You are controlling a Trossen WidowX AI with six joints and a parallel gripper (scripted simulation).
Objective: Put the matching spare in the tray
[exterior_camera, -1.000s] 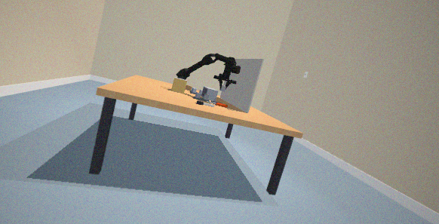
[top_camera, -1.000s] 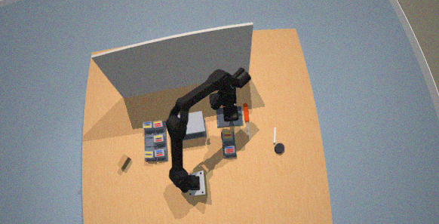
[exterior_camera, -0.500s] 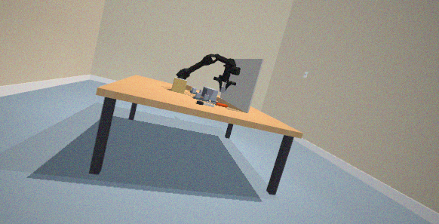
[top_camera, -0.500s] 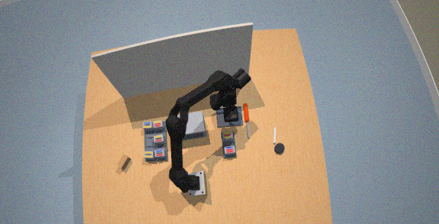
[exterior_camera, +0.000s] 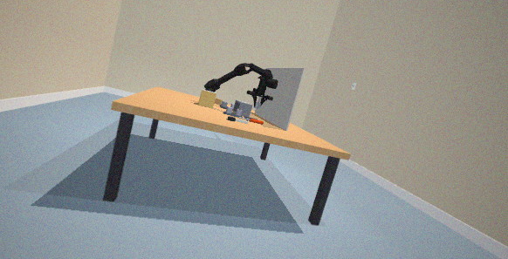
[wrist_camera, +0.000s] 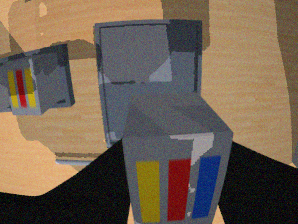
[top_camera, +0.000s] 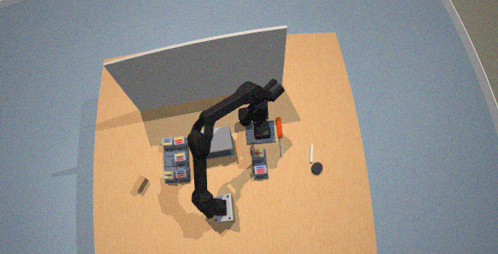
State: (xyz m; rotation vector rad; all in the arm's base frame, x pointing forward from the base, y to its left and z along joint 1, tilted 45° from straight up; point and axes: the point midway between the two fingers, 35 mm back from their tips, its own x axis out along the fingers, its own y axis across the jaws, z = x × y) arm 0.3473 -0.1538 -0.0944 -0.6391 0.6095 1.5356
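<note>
Right now the dark grey tray is 10 cm below my gripper tip and 1 cm behind it. The rest, counted from my gripper tip: white stick 21 cm to the right, 12 cm behind, 10 cm below; mounted unit 21 cm to the left, 6 cm behind, 5 cm below; grey spare 2 cm above.
</note>
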